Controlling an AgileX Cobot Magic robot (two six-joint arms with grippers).
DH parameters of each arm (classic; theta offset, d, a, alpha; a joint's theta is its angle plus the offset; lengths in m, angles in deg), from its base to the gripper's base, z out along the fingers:
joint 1: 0 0.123 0 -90
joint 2: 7.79 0 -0.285 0
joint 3: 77.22 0 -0.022 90
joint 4: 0 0.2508 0 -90
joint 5: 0 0 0.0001 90
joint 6: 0 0.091 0 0
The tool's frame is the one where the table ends.
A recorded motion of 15 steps. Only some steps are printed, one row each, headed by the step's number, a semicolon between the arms.
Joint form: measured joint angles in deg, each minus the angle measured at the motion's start. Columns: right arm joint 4, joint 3, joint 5, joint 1, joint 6, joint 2; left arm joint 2, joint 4, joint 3, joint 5, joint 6, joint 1.
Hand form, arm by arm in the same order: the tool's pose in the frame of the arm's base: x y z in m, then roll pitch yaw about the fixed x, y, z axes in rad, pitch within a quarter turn. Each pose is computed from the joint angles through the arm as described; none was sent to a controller.
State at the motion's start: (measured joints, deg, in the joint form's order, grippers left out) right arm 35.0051 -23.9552 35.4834 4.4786 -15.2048 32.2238; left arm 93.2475 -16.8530 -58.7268 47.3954 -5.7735 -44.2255
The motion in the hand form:
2: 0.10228 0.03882 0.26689 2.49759 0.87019 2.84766; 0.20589 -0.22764 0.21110 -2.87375 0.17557 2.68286
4: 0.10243 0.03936 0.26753 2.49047 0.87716 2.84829; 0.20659 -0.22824 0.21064 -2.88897 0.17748 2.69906
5: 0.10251 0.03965 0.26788 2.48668 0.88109 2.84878; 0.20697 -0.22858 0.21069 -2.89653 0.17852 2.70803
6: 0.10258 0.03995 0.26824 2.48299 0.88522 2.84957; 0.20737 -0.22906 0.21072 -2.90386 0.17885 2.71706
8: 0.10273 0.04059 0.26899 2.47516 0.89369 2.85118; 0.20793 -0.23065 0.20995 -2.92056 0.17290 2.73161
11: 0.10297 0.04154 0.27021 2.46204 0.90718 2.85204; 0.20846 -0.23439 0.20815 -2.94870 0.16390 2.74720
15: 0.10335 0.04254 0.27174 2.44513 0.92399 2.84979; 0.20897 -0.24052 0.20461 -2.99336 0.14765 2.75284
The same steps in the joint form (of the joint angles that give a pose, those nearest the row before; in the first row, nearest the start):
2: 0.67 0.00 -0.16 -0.01 -0.74 0.00; 0.21 1.11 -0.08 -0.30 -1.66 -0.26
4: 1.53 0.00 -0.34 0.01 -1.70 0.00; 0.38 2.67 -0.26 -0.55 -3.89 -0.59
5: 2.01 0.00 -0.43 0.00 -2.25 0.00; 0.46 3.49 -0.40 -0.61 -5.10 -0.76
6: 2.51 0.00 -0.51 0.00 -2.82 0.00; 0.56 4.29 -0.58 -0.60 -6.32 -0.94
8: 3.57 0.00 -0.68 0.00 -4.04 0.00; 1.02 5.85 -1.07 -0.26 -8.70 -1.39
11: 5.23 0.00 -0.95 0.00 -5.91 0.00; 1.97 8.29 -1.98 0.38 -12.18 -2.29
15: 7.19 0.00 -1.36 0.00 -8.07 0.00; 3.62 11.52 -3.47 1.77 -16.09 -3.64

